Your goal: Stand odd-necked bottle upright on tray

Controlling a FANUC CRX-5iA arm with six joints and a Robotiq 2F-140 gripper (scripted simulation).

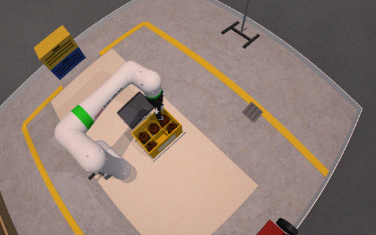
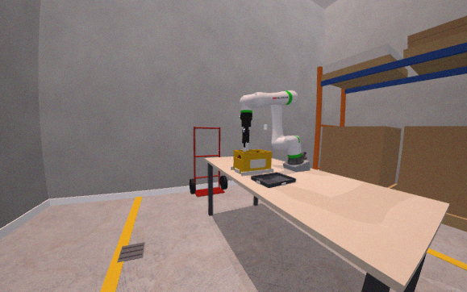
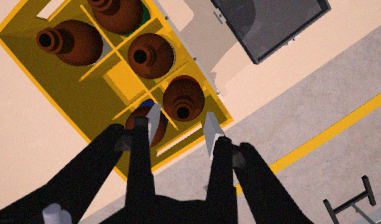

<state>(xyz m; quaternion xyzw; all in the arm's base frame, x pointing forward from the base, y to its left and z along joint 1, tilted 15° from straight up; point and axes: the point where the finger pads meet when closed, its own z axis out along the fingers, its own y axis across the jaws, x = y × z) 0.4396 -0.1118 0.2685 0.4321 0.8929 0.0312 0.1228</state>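
My hand is 13 cm above the brown bottle, 9 cm past it and 1 cm to the right of it. From my hand the other things lie so: yellow crate (13 cm below, 10 cm behind, 3 cm to the right); then dark tray (26 cm to the left, 20 cm below, 6 cm behind).
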